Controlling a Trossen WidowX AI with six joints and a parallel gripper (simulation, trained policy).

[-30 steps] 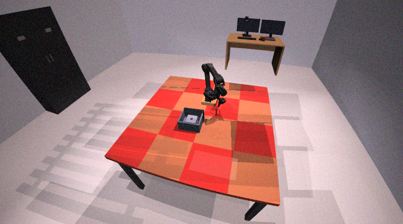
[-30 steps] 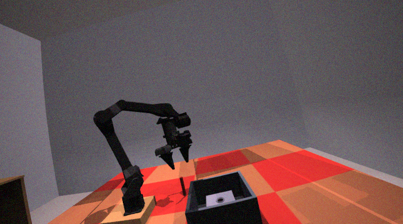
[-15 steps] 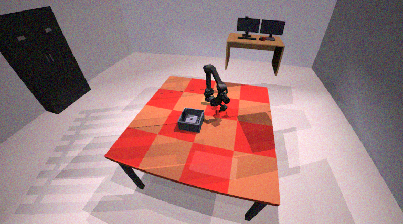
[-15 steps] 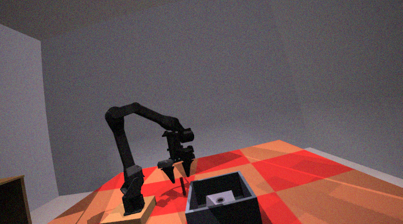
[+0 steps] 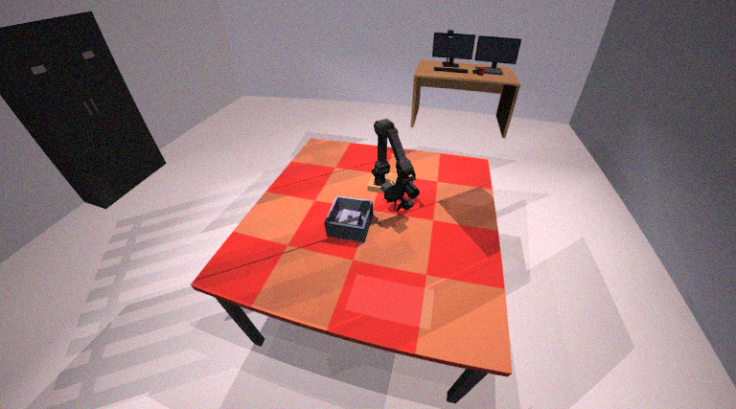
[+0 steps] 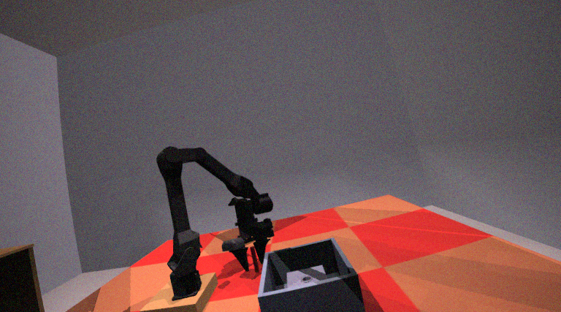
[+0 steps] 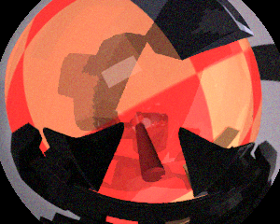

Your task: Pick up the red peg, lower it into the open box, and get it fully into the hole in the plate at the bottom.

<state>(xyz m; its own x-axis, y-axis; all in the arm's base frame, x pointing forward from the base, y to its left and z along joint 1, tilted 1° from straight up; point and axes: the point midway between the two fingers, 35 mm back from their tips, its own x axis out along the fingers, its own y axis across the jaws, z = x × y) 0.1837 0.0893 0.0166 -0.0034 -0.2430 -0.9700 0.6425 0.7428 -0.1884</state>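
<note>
Right now my gripper tip is 130 mm short of the pale plate, 200 mm to the left of it and 30 mm below it. The rest, counted from my gripper tip: dark box: 130 mm ahead, 200 mm to the right, 10 mm above; then red peg: 10 mm to the left, 20 mm above.
</note>
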